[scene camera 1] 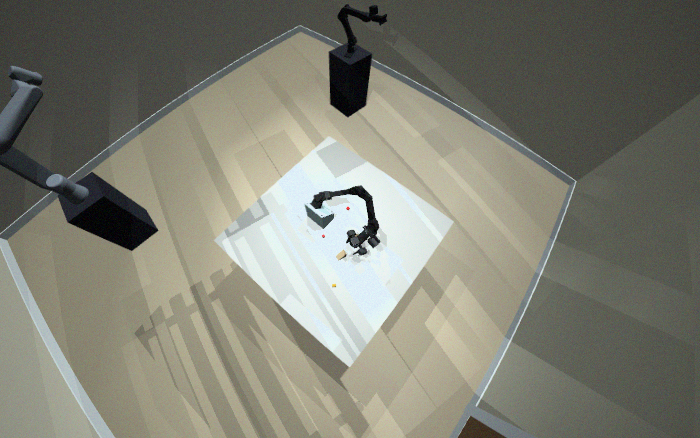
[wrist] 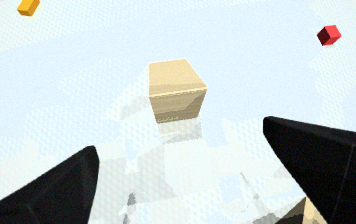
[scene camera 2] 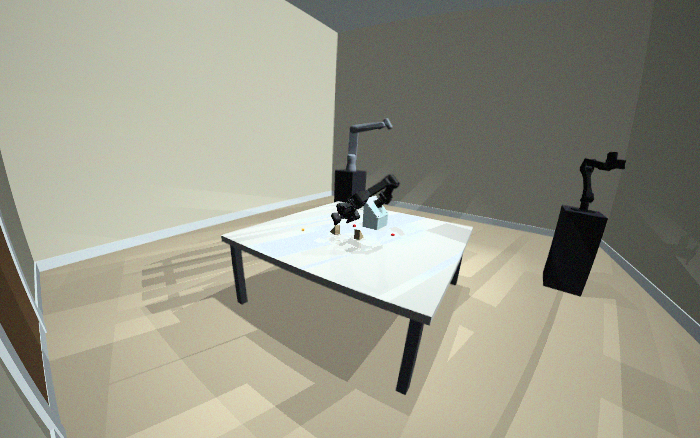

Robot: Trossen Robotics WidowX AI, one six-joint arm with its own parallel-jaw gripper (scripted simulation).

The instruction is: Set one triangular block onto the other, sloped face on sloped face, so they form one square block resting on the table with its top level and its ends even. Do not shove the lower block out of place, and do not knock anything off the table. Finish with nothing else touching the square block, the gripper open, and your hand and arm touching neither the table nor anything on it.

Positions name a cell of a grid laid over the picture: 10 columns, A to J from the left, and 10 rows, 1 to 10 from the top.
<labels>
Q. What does the gripper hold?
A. Nothing.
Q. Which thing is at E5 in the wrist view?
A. A tan block.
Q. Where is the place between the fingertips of the gripper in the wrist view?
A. F7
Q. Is the gripper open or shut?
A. Open.
</labels>
